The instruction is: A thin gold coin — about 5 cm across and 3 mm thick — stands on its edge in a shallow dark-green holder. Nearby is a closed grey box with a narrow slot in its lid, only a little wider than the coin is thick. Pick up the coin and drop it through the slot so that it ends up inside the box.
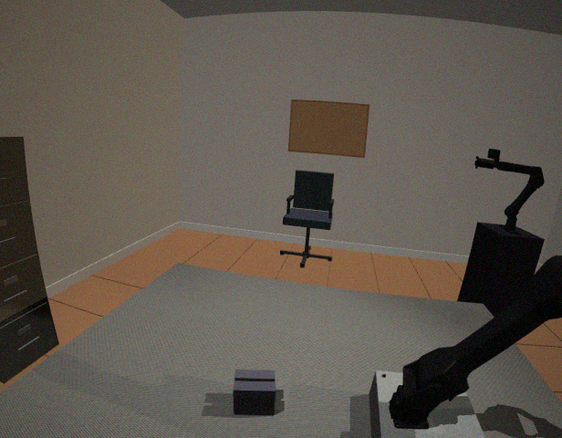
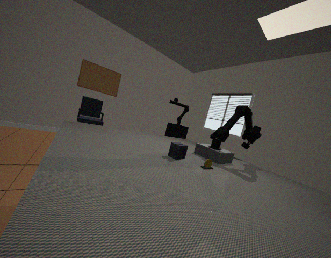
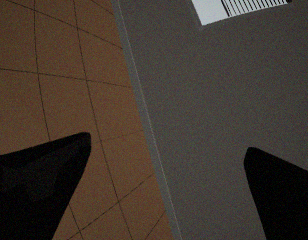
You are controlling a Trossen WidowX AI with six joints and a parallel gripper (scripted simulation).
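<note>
The gold coin is 820 mm ahead of my gripper tip, 150 mm below it and 40 mm to the left of it.
</note>
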